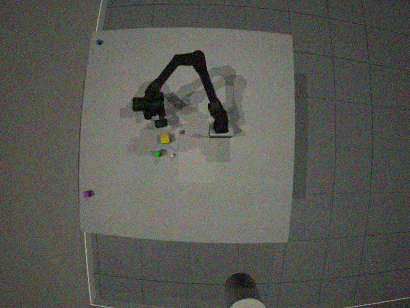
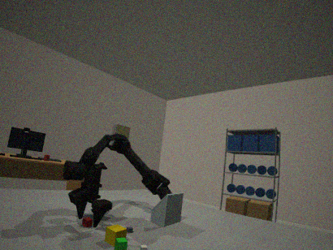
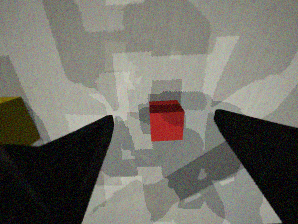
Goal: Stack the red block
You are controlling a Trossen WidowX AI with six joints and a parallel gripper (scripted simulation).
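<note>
My gripper tip is right at the red block. From my gripper tip the other things lie so: yellow block (1 cm behind, 15 cm to the left, 1 cm above); grey cube (10 cm behind, 12 cm to the left); white cube (3 cm behind, 25 cm to the left).
</note>
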